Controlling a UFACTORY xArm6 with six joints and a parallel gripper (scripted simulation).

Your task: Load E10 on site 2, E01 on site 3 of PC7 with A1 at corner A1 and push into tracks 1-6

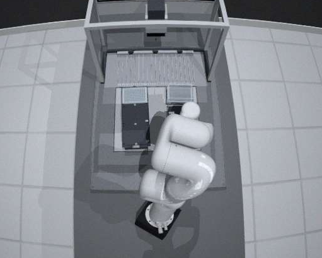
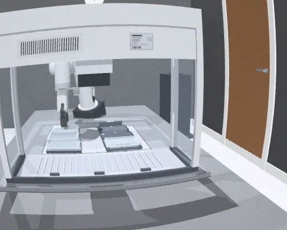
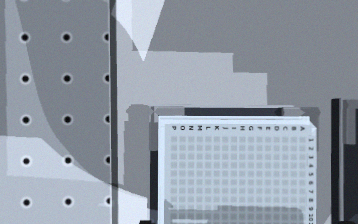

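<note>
My gripper is now 40 mm above the nest S1. The rest, counted from my hand: dark plate carrier PC7 (210 mm to the left, 140 mm ahead, 30 mm below); then dark nest S2 (110 mm ahead, 40 mm below, 10 mm to the right); then deep-well block E07 (220 mm ahead, 20 mm to the right, 20 mm below).
</note>
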